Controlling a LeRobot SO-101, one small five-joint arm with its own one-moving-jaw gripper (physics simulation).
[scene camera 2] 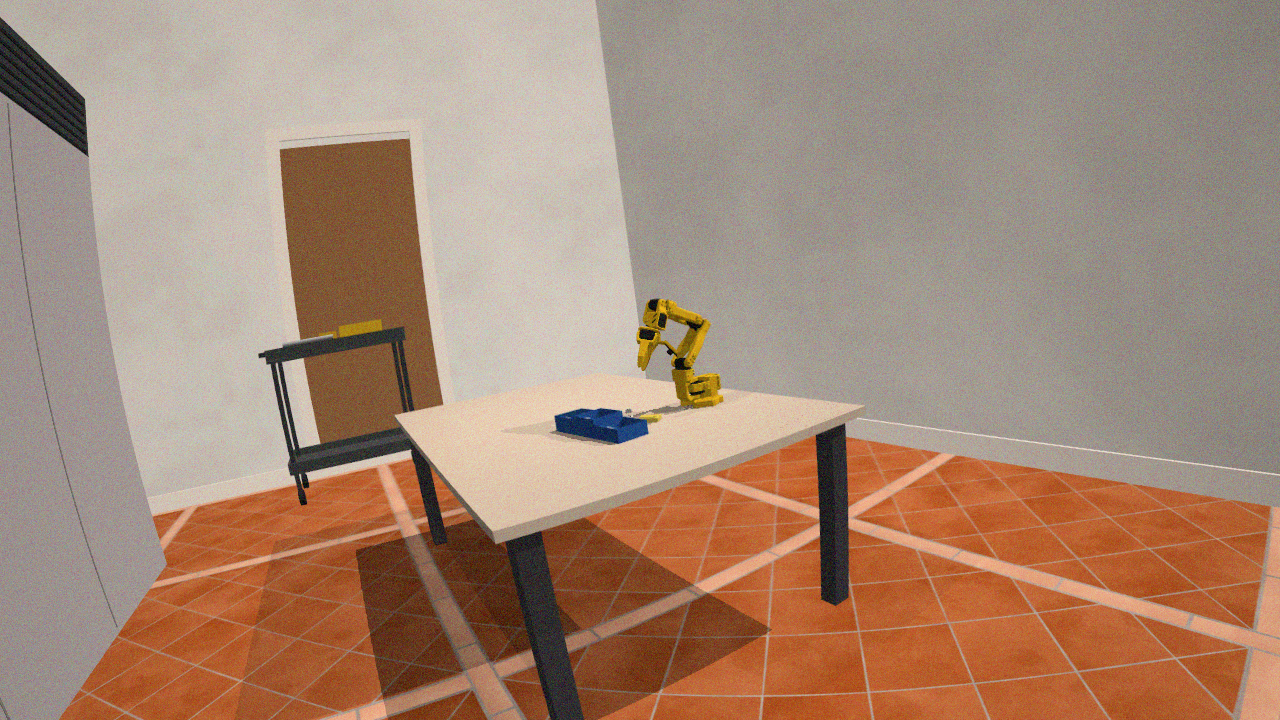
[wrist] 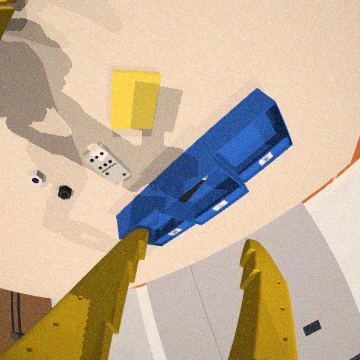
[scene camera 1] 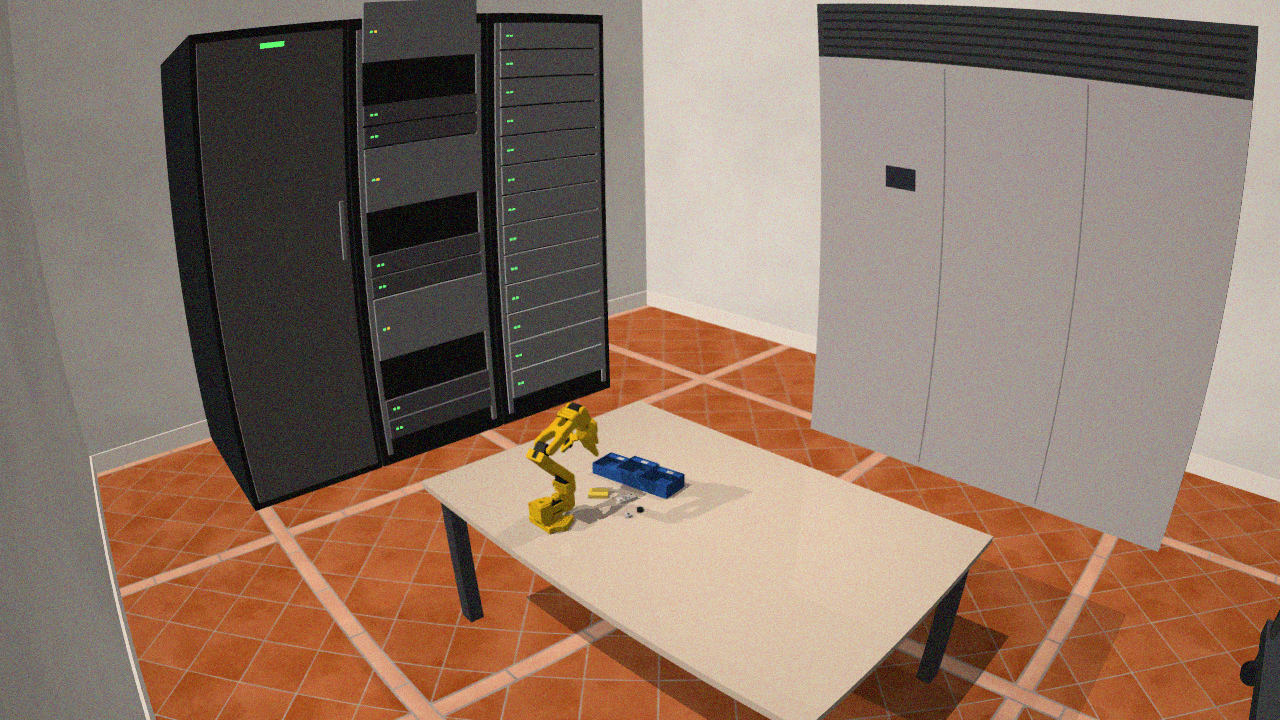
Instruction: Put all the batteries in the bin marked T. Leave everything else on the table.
Observation:
In view: a joined blue bins (scene camera 1: 660, 481) and a yellow block (wrist: 133, 92).
The joined blue bins is seen too in scene camera 2 (scene camera 2: 609, 425) and in the wrist view (wrist: 252, 134).

